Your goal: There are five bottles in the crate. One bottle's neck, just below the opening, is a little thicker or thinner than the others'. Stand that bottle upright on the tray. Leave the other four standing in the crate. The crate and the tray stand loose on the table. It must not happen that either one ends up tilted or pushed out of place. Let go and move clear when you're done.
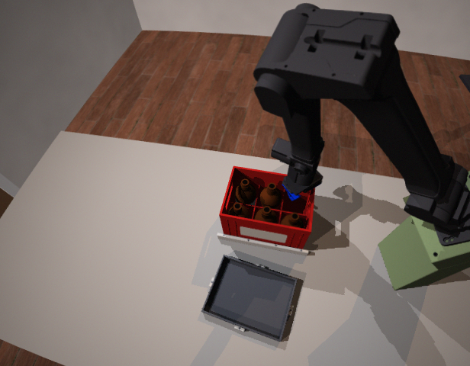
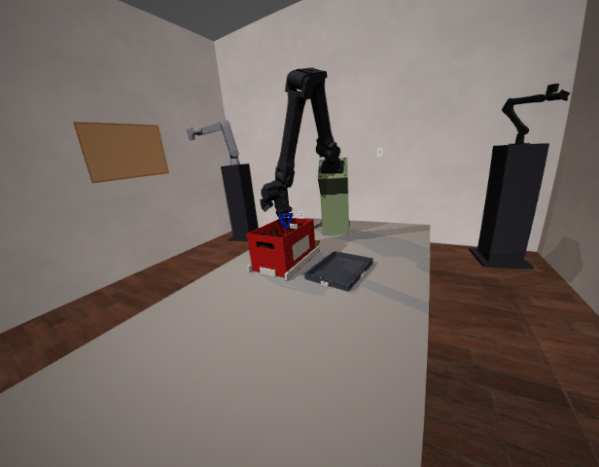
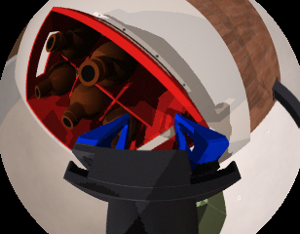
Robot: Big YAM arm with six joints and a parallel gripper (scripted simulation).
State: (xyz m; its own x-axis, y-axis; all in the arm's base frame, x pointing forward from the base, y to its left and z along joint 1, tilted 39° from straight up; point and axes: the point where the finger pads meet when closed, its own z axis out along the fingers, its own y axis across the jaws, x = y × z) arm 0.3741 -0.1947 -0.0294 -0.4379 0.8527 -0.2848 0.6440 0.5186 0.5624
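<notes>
The crate is 10 cm ahead of my hand, 3 cm to the left of it and 7 cm below it. From my hand the other things lie so: dark grey tray: 15 cm ahead, 29 cm to the left, 14 cm below; then brown bottle: 19 cm ahead, 5 cm to the left, 6 cm below.
</notes>
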